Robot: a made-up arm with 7 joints. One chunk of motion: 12 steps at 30 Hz.
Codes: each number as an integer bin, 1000 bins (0 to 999) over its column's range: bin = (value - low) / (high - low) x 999, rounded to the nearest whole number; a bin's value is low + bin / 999 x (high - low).
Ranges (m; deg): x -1.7..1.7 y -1.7..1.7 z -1.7..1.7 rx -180..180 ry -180..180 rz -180..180
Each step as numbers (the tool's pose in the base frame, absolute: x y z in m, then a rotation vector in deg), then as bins.
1 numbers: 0.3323 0.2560 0.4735 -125.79 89.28 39.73
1 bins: 597 575 639 150 747 610
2 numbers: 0.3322 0.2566 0.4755 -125.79 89.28 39.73
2 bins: 597 575 639 150 747 610
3 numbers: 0.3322 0.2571 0.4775 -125.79 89.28 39.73
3 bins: 597 575 640 150 747 610
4 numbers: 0.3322 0.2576 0.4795 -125.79 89.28 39.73
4 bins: 597 575 640 150 747 610
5 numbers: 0.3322 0.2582 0.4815 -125.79 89.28 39.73
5 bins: 597 575 641 150 747 610
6 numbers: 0.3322 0.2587 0.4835 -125.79 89.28 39.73
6 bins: 597 576 642 150 747 610
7 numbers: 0.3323 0.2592 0.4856 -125.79 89.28 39.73
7 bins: 597 576 642 150 747 610
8 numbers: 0.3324 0.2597 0.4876 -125.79 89.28 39.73
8 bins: 597 576 643 150 747 610
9 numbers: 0.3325 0.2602 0.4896 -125.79 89.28 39.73
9 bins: 597 576 643 150 747 610
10 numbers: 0.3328 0.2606 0.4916 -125.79 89.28 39.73
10 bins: 597 576 644 150 747 610
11 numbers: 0.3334 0.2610 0.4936 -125.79 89.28 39.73
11 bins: 597 576 645 150 747 610
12 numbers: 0.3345 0.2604 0.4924 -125.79 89.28 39.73
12 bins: 598 576 644 150 747 610
